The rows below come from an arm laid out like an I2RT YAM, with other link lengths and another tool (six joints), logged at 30 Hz.
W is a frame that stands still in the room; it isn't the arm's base.
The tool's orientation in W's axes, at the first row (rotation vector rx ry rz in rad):
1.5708, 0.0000, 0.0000
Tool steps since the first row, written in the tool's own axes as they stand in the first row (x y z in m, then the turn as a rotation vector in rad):
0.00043, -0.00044, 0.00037, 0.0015, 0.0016, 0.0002
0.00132, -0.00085, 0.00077, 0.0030, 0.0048, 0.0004
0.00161, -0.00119, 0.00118, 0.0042, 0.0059, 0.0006
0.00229, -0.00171, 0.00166, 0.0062, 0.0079, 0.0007
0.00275, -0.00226, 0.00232, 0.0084, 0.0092, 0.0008
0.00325, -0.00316, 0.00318, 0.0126, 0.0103, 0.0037
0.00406, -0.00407, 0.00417, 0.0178, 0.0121, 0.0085
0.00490, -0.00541, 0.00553, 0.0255, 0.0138, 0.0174
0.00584, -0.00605, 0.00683, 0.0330, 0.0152, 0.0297
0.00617, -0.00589, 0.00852, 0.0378, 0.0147, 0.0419
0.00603, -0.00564, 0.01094, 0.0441, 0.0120, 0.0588
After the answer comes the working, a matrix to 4 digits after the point.
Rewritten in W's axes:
0.00043, -0.00037, -0.00044, 0.0015, -0.0002, 0.0016
0.00132, -0.00077, -0.00085, 0.0030, -0.0004, 0.0048
0.00161, -0.00118, -0.00119, 0.0042, -0.0006, 0.0059
0.00229, -0.00166, -0.00171, 0.0062, -0.0007, 0.0079
0.00275, -0.00232, -0.00226, 0.0084, -0.0008, 0.0092
0.00325, -0.00318, -0.00316, 0.0126, -0.0037, 0.0103
0.00406, -0.00417, -0.00407, 0.0178, -0.0085, 0.0121
0.00490, -0.00553, -0.00541, 0.0255, -0.0174, 0.0138
0.00584, -0.00683, -0.00605, 0.0330, -0.0297, 0.0152
0.00617, -0.00852, -0.00589, 0.0378, -0.0419, 0.0147
0.00603, -0.01094, -0.00564, 0.0441, -0.0588, 0.0120

The tool's axes in the first row as the columns of a matrix, in W's axes (rounded; the answer above uses it unrounded):
1.0000, 0.0000, 0.0000
0.0000, 0.0000, -1.0000
0.0000, 1.0000, 0.0000

